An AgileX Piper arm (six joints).
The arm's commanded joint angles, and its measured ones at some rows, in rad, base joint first. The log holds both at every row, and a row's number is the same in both.
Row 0, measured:
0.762 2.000 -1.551 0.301 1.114 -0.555
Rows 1 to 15, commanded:
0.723 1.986 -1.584 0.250 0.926 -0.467
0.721 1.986 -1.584 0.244 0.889 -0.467
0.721 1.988 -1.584 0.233 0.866 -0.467
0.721 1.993 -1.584 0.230 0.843 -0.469
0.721 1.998 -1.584 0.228 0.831 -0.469
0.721 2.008 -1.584 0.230 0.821 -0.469
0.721 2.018 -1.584 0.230 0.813 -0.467
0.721 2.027 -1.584 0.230 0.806 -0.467
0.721 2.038 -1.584 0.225 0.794 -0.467
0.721 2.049 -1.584 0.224 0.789 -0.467
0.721 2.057 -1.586 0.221 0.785 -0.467
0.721 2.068 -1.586 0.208 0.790 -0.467
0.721 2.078 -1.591 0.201 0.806 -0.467
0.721 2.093 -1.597 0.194 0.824 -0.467
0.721 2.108 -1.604 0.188 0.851 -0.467
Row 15, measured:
0.723 2.057 -1.576 0.203 0.829 -0.489
